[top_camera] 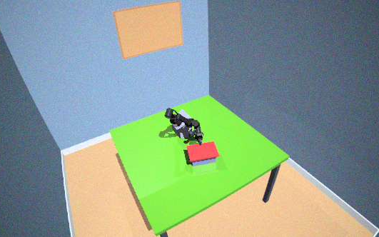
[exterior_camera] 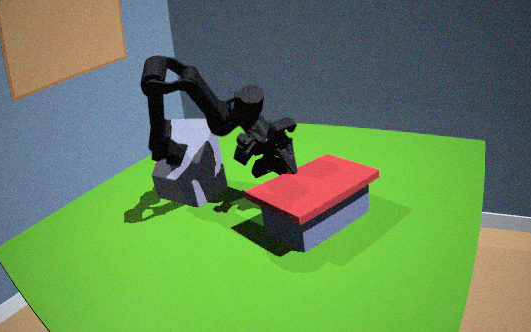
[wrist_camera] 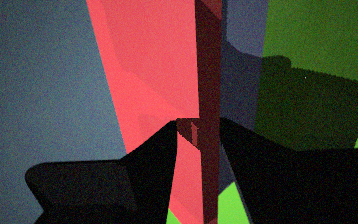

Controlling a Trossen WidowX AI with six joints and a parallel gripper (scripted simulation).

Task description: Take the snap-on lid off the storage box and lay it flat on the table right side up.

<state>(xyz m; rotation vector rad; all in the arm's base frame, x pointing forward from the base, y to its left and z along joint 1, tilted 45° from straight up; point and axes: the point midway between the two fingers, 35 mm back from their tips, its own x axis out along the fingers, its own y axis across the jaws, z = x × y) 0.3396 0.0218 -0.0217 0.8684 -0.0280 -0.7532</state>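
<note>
Now: the red lid 70 mm ahead of my gripper tip, 20 mm to the right of it and 10 mm above it. The rest, counted from my gripper tip: grey-blue storage box: 70 mm ahead, 40 mm below, 20 mm to the right.
</note>
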